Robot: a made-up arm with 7 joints.
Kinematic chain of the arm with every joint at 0, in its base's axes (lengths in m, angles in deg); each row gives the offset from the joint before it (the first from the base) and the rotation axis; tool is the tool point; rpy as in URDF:
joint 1: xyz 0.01 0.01 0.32 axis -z
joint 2: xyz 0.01 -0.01 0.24 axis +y
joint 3: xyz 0 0.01 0.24 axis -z
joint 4: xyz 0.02 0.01 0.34 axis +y
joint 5: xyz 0 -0.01 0.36 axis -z
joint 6: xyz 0 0.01 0.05 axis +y
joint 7: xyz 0.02 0 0.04 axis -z
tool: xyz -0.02 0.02 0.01 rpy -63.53 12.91 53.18
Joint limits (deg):
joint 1: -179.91..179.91
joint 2: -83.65..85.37
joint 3: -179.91..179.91
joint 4: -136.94..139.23
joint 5: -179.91..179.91
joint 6: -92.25..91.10
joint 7: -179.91..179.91
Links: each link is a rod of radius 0.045 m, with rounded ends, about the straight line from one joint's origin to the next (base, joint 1, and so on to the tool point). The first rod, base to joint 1, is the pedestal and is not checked.
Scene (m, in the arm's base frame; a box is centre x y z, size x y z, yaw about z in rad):
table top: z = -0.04
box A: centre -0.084 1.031 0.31 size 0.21 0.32 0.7 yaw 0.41
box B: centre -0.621 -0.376 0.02 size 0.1 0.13 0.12 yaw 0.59
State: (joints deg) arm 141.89 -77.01 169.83 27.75 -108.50 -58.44 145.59
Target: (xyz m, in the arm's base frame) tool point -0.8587 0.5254 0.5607
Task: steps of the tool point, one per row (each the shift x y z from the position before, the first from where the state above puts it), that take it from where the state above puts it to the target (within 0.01 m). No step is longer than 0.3 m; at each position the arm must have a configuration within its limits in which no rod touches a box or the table.
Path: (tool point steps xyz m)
1: -0.1791 0.1777 0.0699
2: -0.2202 0.1235 0.0708
3: -0.2437 0.0601 0.0707
4: -0.2483 -0.0070 0.0705
5: -0.2337 -0.0719 0.0694
6: -0.2060 -0.0725 -0.1208
7: -0.1852 -0.1423 -0.1154
8: -0.1400 -0.2016 -0.1034

